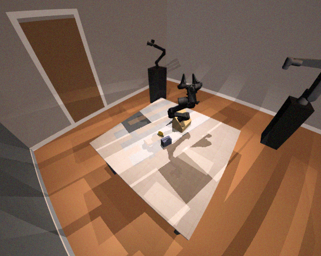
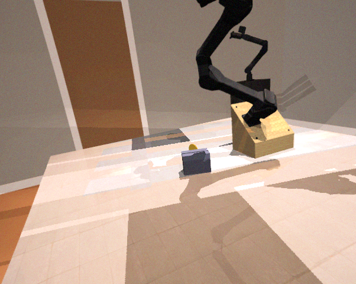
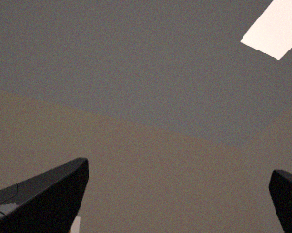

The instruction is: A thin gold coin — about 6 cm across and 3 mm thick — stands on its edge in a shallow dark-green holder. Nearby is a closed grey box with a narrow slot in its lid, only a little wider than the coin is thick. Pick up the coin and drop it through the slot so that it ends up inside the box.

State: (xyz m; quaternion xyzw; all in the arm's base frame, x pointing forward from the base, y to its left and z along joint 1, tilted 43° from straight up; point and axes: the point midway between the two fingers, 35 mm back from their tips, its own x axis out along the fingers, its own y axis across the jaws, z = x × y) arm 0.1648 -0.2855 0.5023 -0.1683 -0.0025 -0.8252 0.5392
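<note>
Now: gripper tip 6 cm short of the gold coin, 22 cm to the left of it and 69 cm above it.
</note>
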